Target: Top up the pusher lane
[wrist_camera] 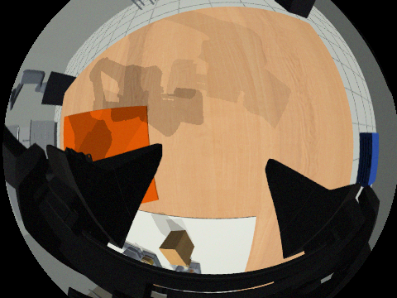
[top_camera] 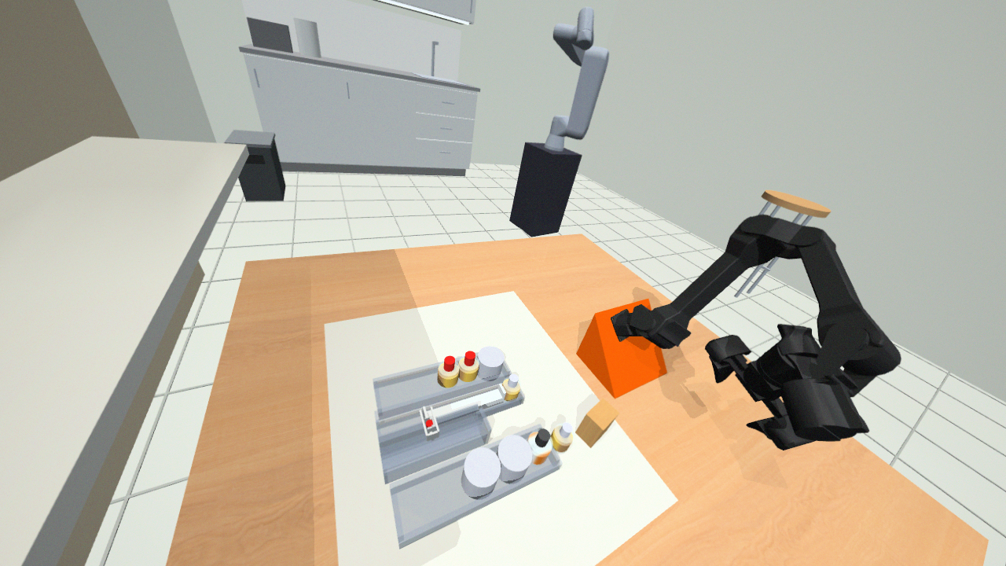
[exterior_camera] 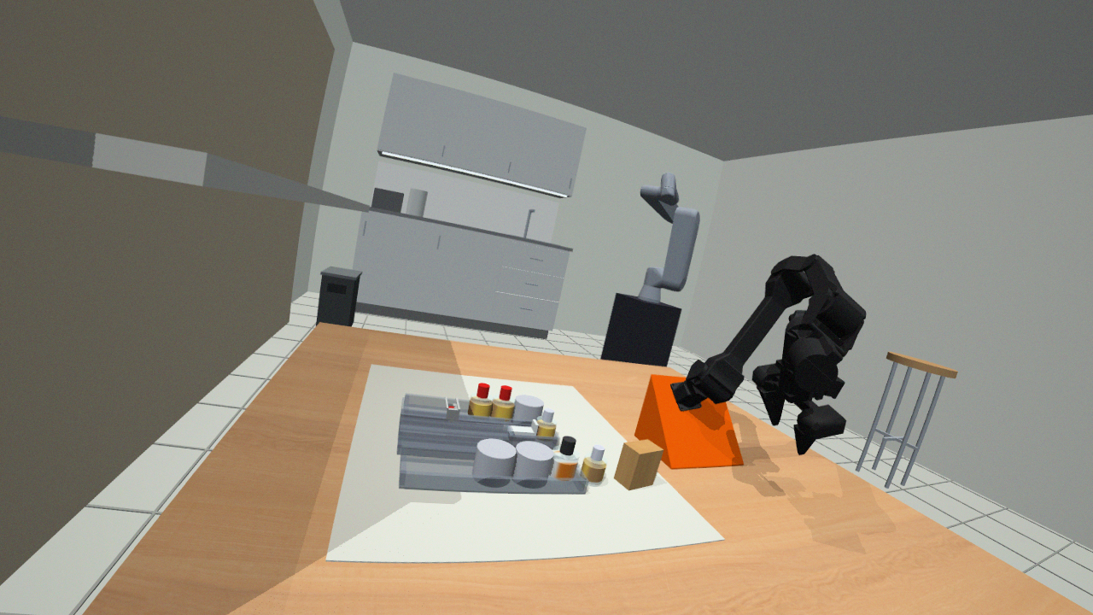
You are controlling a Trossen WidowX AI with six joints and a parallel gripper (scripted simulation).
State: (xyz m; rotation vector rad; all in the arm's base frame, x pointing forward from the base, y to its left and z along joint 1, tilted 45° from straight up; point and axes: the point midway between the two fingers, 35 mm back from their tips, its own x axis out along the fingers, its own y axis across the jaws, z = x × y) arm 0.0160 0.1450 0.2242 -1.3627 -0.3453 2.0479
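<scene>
Now: the brown box 200 mm ahead of my gripper tip, 130 mm to the right of it and 100 mm below it. The rest, counted from my gripper tip: red mark: 500 mm ahead, 280 mm to the right, 70 mm below; then sprung lane: 460 mm ahead, 280 mm to the right, 120 mm below.
</scene>
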